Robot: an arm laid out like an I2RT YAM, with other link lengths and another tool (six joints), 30 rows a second.
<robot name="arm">
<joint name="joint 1" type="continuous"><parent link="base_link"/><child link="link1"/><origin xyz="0 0 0.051"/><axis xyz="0 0 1"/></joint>
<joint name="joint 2" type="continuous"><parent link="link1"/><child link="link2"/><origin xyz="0.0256 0.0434 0.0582" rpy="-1.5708 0 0"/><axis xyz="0 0 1"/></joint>
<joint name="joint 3" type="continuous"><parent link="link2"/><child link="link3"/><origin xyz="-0.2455 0 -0.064" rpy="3.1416 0 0"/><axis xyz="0 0 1"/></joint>
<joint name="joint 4" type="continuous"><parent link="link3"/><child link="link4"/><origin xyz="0.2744 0.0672 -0.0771"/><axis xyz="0 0 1"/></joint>
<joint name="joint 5" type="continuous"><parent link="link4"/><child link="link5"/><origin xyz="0.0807 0.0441 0.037" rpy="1.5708 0 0"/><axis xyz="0 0 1"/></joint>
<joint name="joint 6" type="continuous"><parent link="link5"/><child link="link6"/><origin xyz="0.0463 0 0.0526" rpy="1.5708 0 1.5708"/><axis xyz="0 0 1"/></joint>
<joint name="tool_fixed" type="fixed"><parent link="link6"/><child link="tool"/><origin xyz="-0.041 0.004 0.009" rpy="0 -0.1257 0.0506"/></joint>
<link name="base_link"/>
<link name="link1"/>
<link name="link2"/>
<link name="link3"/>
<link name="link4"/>
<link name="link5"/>
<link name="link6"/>
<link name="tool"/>
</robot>
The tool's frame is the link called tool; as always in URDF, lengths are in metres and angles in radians. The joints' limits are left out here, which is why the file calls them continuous.
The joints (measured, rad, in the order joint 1, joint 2, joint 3, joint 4, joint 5, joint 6), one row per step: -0.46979 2.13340 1.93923 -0.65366 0.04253 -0.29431; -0.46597 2.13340 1.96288 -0.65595 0.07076 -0.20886; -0.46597 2.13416 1.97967 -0.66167 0.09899 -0.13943; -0.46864 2.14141 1.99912 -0.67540 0.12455 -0.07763; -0.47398 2.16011 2.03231 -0.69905 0.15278 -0.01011; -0.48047 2.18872 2.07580 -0.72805 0.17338 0.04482; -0.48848 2.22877 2.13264 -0.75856 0.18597 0.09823; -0.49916 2.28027 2.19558 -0.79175 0.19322 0.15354; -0.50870 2.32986 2.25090 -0.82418 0.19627 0.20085; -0.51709 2.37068 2.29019 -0.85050 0.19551 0.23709; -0.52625 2.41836 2.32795 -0.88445 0.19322 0.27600; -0.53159 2.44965 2.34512 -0.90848 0.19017 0.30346; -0.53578 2.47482 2.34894 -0.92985 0.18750 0.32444; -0.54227 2.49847 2.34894 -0.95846 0.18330 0.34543; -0.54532 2.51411 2.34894 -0.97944 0.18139 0.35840; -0.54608 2.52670 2.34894 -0.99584 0.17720 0.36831
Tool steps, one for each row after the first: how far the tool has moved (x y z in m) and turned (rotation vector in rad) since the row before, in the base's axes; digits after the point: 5 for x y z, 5 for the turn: 0.00524 -0.00092 0.00971 0.02048 -0.03968 -0.07844; 0.00293 -0.00247 0.00635 0.01638 -0.02636 -0.06987; 0.00214 -0.00376 0.00338 0.01848 -0.01533 -0.06493; 0.00288 -0.00610 0.00193 0.02205 -0.01144 -0.07354; 0.00337 -0.00685 -0.00002 0.02119 -0.00511 -0.06047; 0.00475 -0.00819 -0.00119 0.02436 -0.00811 -0.05574; 0.00513 -0.00998 -0.00536 0.03151 -0.00411 -0.05674; 0.00406 -0.00868 -0.00768 0.03199 0.00239 -0.04752; 0.00244 -0.00693 -0.00887 0.02957 0.00721 -0.03615; 0.00161 -0.00703 -0.01390 0.03891 0.01956 -0.03895; 0.00027 -0.00371 -0.01202 0.03151 0.01971 -0.02627; -0.00098 -0.00221 -0.01339 0.03077 0.02686 -0.02054; -0.00302 -0.00243 -0.01427 0.03634 0.03465 -0.02273; -0.00214 -0.00074 -0.00950 0.02390 0.02559 -0.01374; -0.00131 0.00047 -0.00749 0.02075 0.01925 -0.00802
